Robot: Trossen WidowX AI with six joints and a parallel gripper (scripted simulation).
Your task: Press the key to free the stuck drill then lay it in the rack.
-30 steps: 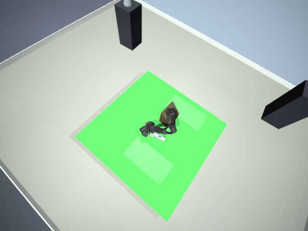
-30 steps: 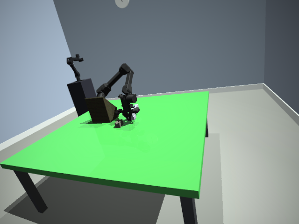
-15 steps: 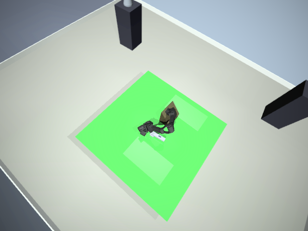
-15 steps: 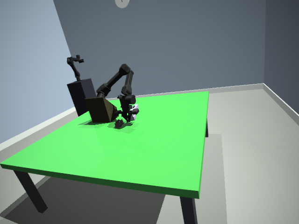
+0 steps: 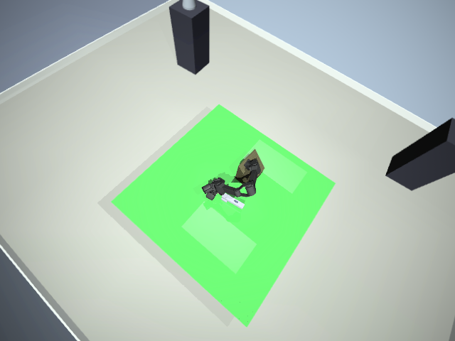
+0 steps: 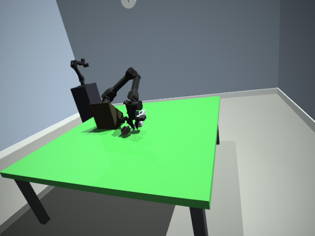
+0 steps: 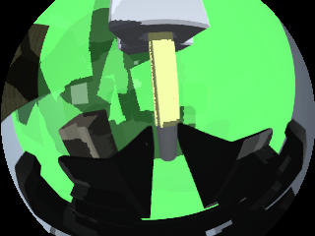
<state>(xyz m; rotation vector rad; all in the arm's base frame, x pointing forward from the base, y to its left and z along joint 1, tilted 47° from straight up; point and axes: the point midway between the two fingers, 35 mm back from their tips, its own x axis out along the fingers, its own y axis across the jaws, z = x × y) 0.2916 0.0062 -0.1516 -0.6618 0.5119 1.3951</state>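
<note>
Now: gripper tip 5 cm to the right of the yellow drill and 3 cm below it. From my gripper tip the other things lie so: grey block: 15 cm to the left, 3 cm above, 1 cm behind; rack: 8 cm behind, 2 cm to the right, 1 cm above.
</note>
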